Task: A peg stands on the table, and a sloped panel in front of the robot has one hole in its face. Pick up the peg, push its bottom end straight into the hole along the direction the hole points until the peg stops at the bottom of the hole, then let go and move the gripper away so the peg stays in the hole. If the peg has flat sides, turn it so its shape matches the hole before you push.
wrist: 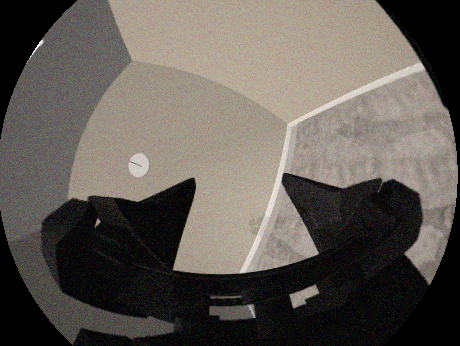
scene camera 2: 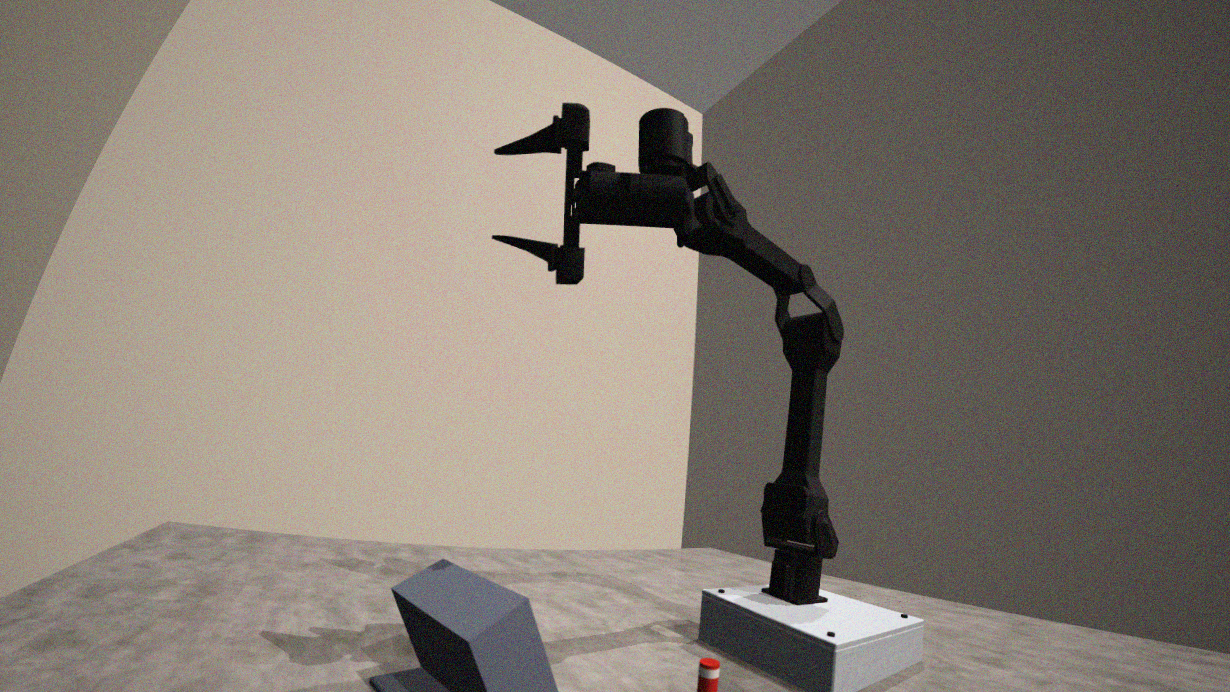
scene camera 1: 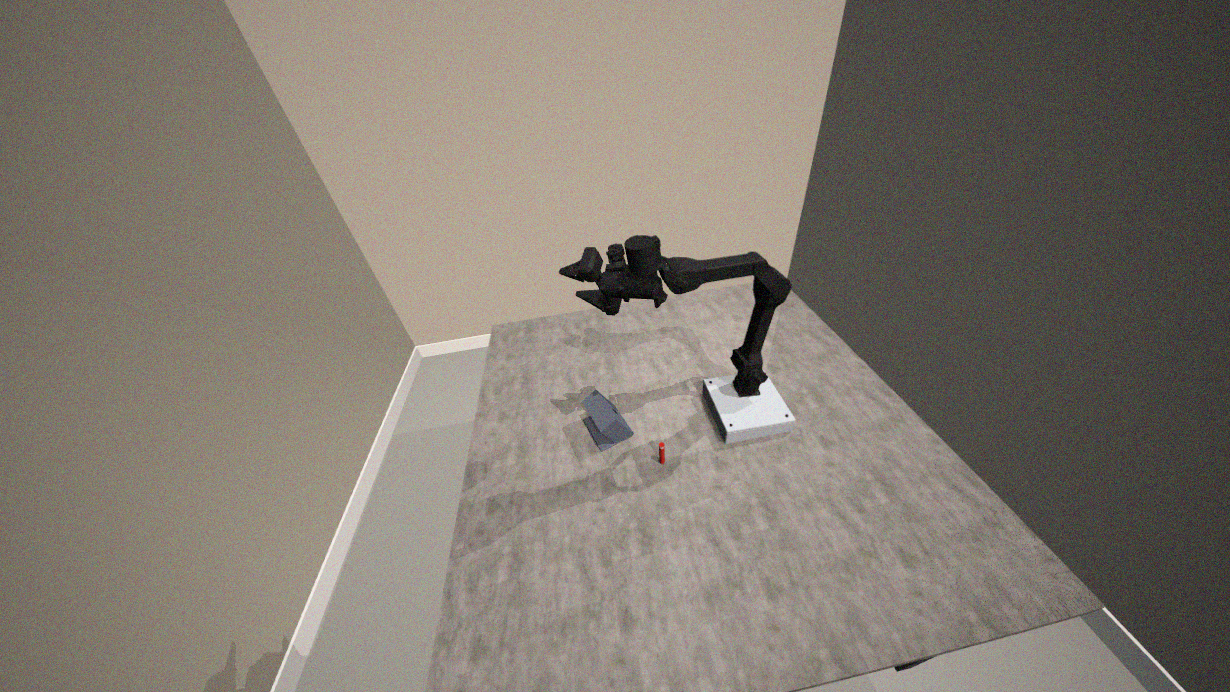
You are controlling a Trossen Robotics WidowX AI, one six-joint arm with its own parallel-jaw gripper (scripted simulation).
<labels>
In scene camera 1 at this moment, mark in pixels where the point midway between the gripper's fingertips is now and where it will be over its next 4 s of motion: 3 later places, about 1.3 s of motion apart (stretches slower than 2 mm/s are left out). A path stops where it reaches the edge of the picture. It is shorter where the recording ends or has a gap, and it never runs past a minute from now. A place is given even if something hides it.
The gripper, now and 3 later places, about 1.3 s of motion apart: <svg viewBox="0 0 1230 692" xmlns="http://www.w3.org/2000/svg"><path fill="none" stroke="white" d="M568 283L627 423L660 446L661 450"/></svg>
</labels>
